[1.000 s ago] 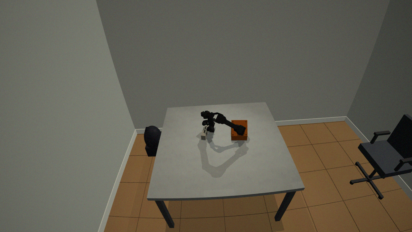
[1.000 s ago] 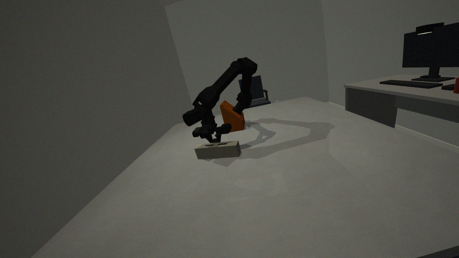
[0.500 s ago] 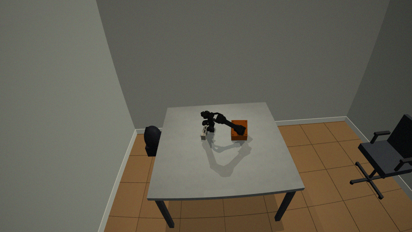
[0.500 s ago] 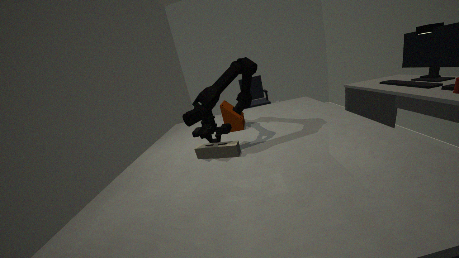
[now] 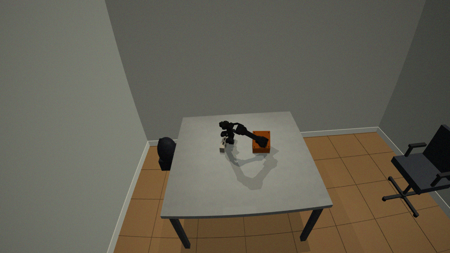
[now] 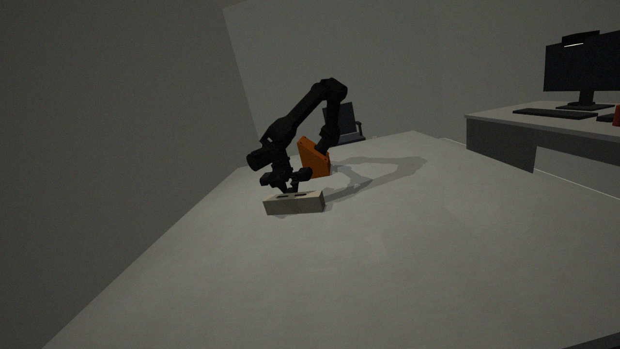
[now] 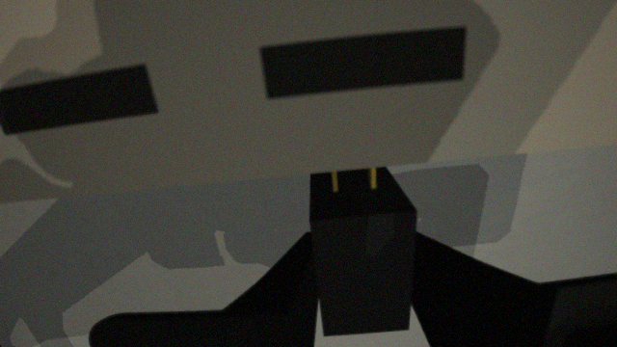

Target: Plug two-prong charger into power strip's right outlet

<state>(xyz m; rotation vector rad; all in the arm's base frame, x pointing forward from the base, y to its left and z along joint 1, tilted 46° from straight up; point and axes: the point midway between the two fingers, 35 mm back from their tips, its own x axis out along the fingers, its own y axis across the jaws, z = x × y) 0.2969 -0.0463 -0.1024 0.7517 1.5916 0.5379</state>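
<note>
The two-prong charger lies 2 cm ahead of my gripper tip and 1 cm above it.
</note>
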